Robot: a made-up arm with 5 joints.
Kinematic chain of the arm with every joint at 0, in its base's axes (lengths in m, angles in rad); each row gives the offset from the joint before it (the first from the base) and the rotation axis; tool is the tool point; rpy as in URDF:
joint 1: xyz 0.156 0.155 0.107 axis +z
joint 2: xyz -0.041 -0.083 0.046 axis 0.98 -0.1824 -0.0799
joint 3: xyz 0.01 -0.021 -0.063 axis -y
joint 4: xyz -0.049 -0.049 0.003 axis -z
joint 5: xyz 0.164 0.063 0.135 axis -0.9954 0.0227 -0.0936
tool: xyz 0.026 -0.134 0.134 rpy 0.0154 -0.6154 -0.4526
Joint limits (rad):
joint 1: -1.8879..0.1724
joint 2: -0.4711..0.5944
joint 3: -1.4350..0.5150
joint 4: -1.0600..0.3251
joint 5: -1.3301..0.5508
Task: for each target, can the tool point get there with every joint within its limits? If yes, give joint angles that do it. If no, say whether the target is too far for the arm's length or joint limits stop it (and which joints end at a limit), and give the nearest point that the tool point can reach.
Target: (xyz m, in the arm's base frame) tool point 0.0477 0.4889 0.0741
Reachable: no: joint limits stop it (at a limit: joint 1, joint 2, joint 3, joint 4) | nearest point -0.1758 0.3449 0.1736 | short by 0.284 m
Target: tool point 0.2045 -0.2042 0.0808
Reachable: yes | joints -0.4691 -0.0765 -1.0873 0.1374 -0.4613
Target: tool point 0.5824 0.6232 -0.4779
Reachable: no: too far | nearest point 0.3578 0.1755 -0.0265 | short by 0.674 m
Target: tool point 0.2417 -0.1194 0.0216
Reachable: yes | joints -0.3945 0.4227 -0.7948 -0.0951 -0.7989
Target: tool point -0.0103 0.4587 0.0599
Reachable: no: joint limits stop it (at a limit: joint 1, joint 2, joint 3, joint 4) | nearest point -0.1773 0.3309 0.1503 | short by 0.229 m
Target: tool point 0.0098 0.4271 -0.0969
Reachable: no: joint limits stop it (at a limit: joint 1, joint 2, joint 3, joint 5) | nearest point -0.0382 0.1980 -0.0543 | short by 0.238 m
